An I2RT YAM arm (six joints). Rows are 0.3 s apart.
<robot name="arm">
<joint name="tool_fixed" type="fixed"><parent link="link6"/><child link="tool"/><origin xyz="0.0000 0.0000 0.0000" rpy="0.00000 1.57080 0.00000"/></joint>
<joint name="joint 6" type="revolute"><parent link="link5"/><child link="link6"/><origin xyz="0.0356 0.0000 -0.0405" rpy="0.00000 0.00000 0.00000"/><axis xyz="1 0 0"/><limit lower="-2.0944" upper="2.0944"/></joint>
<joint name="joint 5" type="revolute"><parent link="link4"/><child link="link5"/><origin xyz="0.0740 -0.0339 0.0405" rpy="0.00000 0.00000 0.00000"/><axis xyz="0 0 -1"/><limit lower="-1.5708" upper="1.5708"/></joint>
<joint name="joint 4" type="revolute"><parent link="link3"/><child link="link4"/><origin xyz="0.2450 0.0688 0.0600" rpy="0.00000 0.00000 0.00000"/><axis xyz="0 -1 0"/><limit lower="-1.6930" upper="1.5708"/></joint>
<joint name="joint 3" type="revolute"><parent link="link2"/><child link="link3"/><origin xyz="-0.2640 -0.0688 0.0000" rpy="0.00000 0.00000 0.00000"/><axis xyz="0 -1 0"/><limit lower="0.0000" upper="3.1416"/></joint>
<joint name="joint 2" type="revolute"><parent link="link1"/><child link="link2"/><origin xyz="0.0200 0.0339 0.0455" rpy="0.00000 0.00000 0.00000"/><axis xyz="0 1 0"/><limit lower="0.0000" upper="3.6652"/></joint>
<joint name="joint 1" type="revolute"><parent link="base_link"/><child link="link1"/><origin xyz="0.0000 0.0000 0.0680" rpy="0.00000 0.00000 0.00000"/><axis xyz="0 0 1"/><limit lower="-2.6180" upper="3.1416"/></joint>
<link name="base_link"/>
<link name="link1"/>
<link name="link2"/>
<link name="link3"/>
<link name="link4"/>
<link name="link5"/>
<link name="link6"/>
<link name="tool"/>
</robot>
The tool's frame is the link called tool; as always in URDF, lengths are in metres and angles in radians.
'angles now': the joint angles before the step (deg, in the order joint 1, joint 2, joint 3, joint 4, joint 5, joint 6). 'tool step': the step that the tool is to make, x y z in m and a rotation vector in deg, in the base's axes. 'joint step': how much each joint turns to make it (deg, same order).
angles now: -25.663 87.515 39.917 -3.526 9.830 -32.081
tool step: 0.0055 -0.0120 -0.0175 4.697 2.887 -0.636
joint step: -2.001 5.640 2.375 -1.515 -3.143 0.636
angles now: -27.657 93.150 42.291 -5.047 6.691 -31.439
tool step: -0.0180 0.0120 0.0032 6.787 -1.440 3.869
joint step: -0.560 -4.851 -3.411 -3.348 -8.006 -0.061
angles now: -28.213 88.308 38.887 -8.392 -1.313 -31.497
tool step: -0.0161 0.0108 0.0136 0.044 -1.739 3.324
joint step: 0.081 -6.851 -2.788 -2.651 -2.483 -2.258
